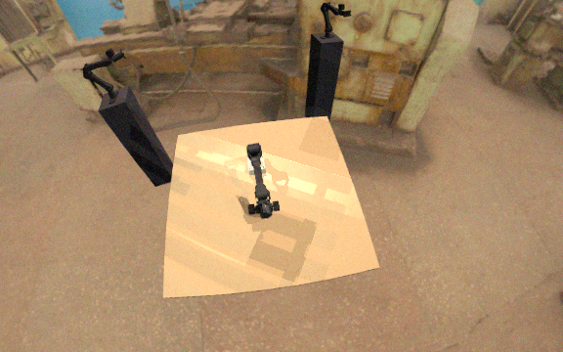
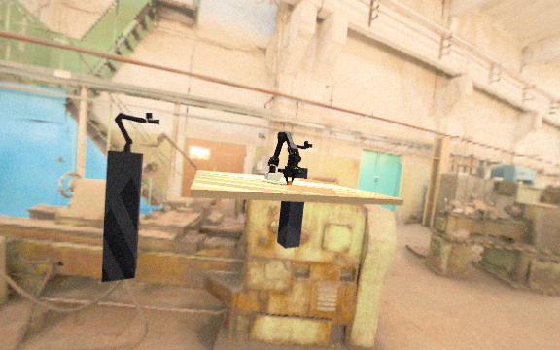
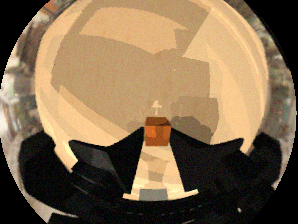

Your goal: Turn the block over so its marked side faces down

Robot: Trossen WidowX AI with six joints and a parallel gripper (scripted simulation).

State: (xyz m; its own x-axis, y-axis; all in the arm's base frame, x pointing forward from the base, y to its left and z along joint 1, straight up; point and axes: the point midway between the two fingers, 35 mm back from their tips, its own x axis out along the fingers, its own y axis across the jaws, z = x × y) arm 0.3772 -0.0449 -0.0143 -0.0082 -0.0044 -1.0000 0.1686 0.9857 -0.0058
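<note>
The orange block lies 10 mm behind my gripper tip.
</note>
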